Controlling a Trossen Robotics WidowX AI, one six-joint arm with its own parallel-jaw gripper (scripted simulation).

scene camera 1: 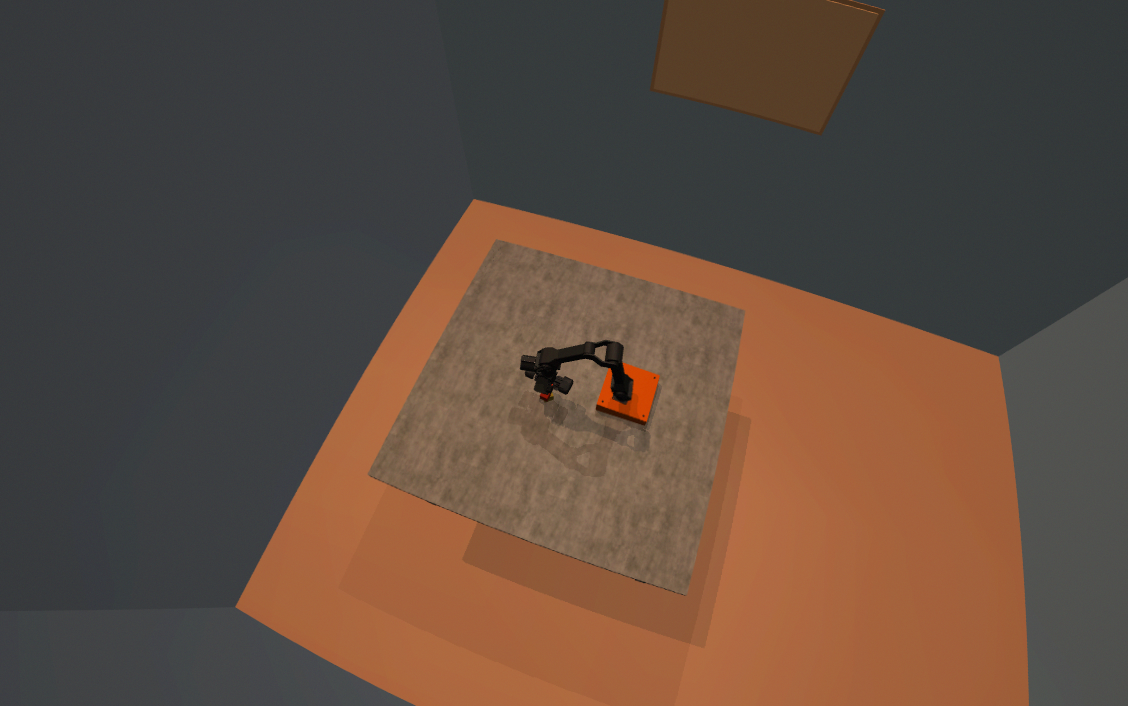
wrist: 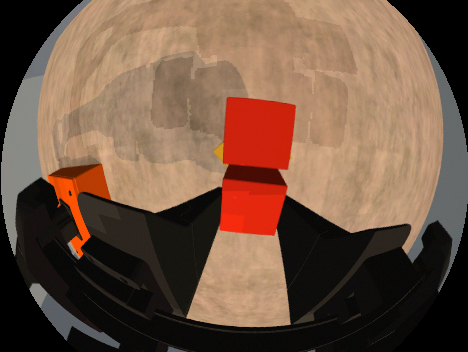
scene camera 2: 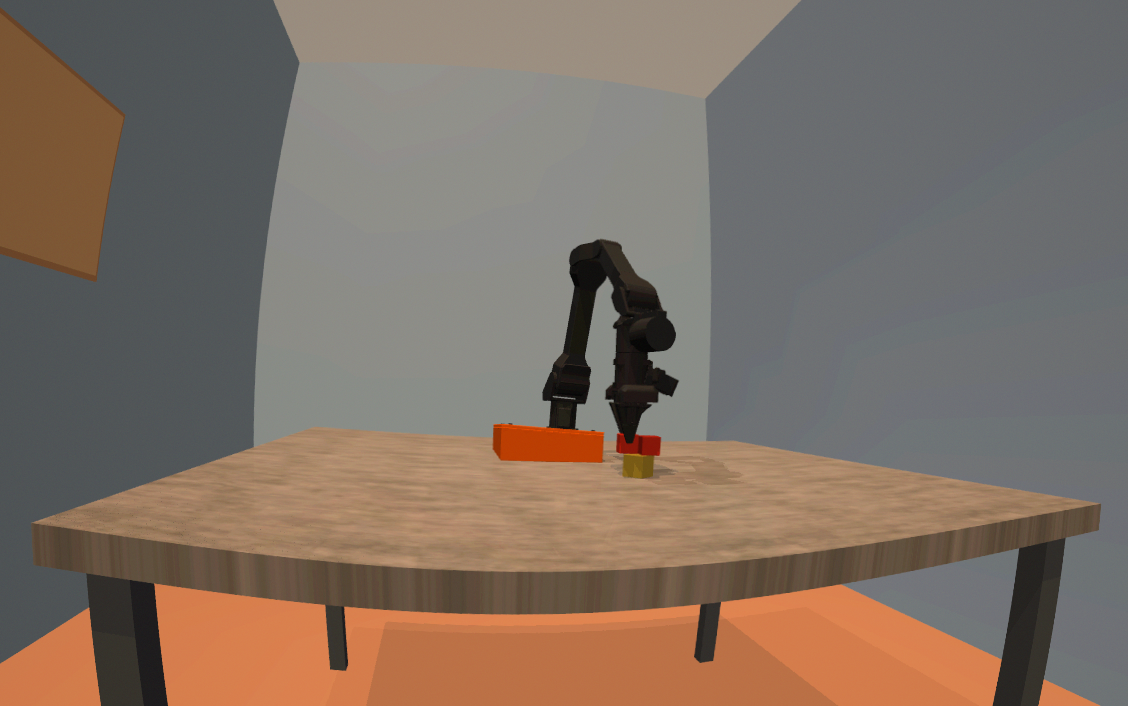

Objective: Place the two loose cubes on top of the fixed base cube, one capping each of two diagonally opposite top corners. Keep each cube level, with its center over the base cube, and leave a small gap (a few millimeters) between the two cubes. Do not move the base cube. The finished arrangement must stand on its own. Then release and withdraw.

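My gripper [scene camera 2: 627,442] holds a red cube [wrist: 252,197]. You can also see my gripper [scene camera 1: 549,386] and my gripper [wrist: 251,197]. There's also a red cube [wrist: 258,133] in view.
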